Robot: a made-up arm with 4 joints.
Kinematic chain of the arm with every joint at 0, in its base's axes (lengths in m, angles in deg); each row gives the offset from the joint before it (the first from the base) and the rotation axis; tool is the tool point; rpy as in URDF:
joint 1: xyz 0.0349 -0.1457 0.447 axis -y
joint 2: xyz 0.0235 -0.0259 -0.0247 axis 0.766 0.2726 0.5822
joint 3: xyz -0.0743 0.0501 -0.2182 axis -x
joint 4: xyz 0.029 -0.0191 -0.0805 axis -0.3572 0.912 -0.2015
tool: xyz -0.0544 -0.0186 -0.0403 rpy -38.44 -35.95 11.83
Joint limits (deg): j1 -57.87..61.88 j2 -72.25..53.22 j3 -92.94..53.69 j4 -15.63..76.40
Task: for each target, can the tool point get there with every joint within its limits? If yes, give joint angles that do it. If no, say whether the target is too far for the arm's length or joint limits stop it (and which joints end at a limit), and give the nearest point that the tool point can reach.
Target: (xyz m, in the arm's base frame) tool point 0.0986 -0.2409 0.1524
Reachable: yes | joints 23.71 -28.50 14.53 53.37
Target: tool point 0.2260 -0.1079 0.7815
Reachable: no: joint limits stop it (at a limit: joint 1, joint 2, joint 3, joint 4) | nearest point -0.1461 0.0335 0.5912 | short by 0.441 m
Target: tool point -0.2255 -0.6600 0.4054
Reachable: no: too far | nearest point -0.2101 -0.4276 0.3737 | short by 0.235 m
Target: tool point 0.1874 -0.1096 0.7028
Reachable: no: joint limits stop it (at a limit: joint 1, joint 2, joint 3, joint 4) | nearest point -0.1461 0.0335 0.5912 | short by 0.380 m
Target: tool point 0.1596 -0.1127 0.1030
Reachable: yes | joints 35.72 10.49 -5.69 3.37
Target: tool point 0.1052 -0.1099 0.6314
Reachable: no: joint limits stop it (at a limit: joint 1, joint 2, joint 3, joint 4) | nearest point -0.1461 0.0335 0.5912 | short by 0.292 m
